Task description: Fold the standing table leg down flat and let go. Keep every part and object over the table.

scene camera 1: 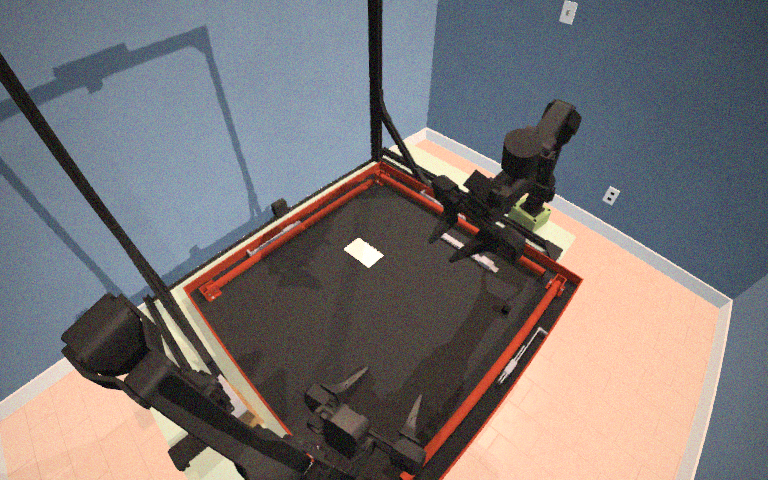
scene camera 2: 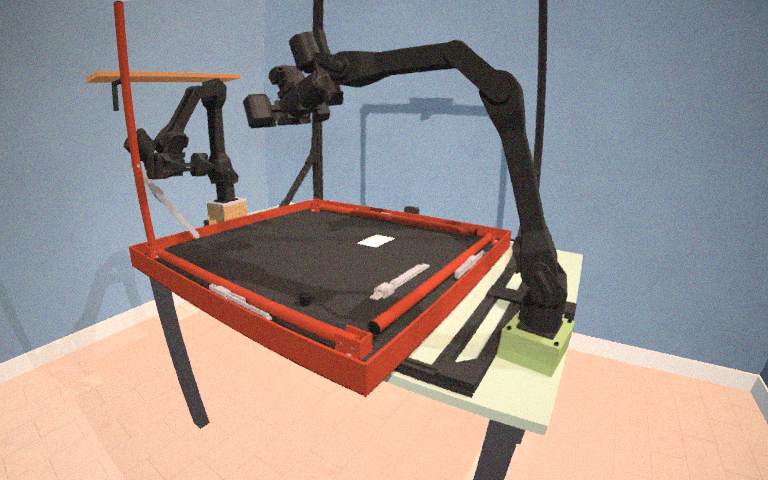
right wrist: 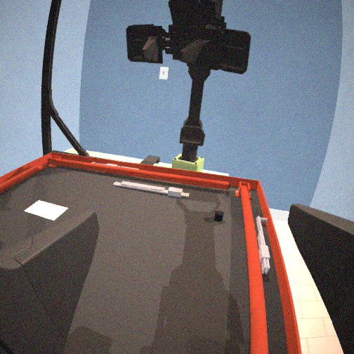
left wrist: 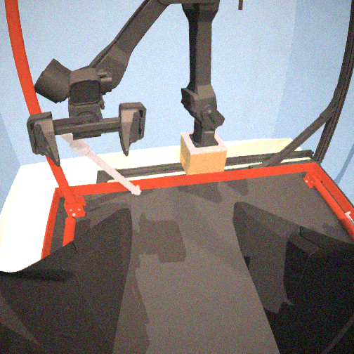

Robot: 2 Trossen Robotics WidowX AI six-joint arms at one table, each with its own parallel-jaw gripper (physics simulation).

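Pixels of known places: left gripper, between the fingertips: (scene camera 1: pixel 439 251) (scene camera 2: pixel 268 124); right gripper, between the fingertips: (scene camera 1: pixel 394 381) (scene camera 2: pixel 200 167); left arm's base, origin of its link: (scene camera 1: pixel 532 208) (scene camera 2: pixel 540 325); right arm's base, origin of its link: (scene camera 2: pixel 226 200).
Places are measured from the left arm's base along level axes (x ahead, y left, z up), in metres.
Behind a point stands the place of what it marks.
The standing red leg (scene camera 2: pixel 142 198) {x 0.831, y 0.340, z 0.150 m} (left wrist: pixel 22 65) rises upright from a corner of the upturned table (scene camera 2: pixel 254 322) {x 0.343, y 0.303, z 0.008 m}. A pale brace (scene camera 2: pixel 169 206) {x 0.877, y 0.258, z 0.107 m} (left wrist: pixel 107 167) slopes from it to the table's underside. My right gripper (scene camera 1: pixel 391 383) {x 0.736, y 0.207, z 0.214 m} (left wrist: pixel 92 158) (right wrist: pixel 196 219) is open and empty, above the table beside the leg. In the left wrist view one of its fingers overlaps the leg; whether they touch cannot be told. My left gripper (scene camera 1: pixel 442 250) {x 0.571, y 0.108, z 0.303 m} (left wrist: pixel 182 215) (right wrist: pixel 160 55) is partly open and empty, above the table, away from the standing leg. Its fingertips are hidden in scene camera 2.
Folded red legs (scene camera 1: pixel 498 362) (scene camera 2: pixel 436 283) lie inside the rim. A loose-looking pale brace (scene camera 2: pixel 402 281) {x 0.289, y -0.001, z -0.005 m} (right wrist: pixel 147 188), a small black knob (scene camera 2: pixel 304 298) {x 0.354, y 0.192, z 0.007 m} (right wrist: pixel 219 216) and a white rectangle (scene camera 1: pixel 363 252) {x 0.528, y -0.188, z -0.021 m} (scene camera 2: pixel 376 241) {x 0.521, y -0.184, z -0.021 m} show on the underside. Black posts (scene camera 1: pixel 374 73) {x 0.221, y -0.553, z 0.296 m} rise behind the table.
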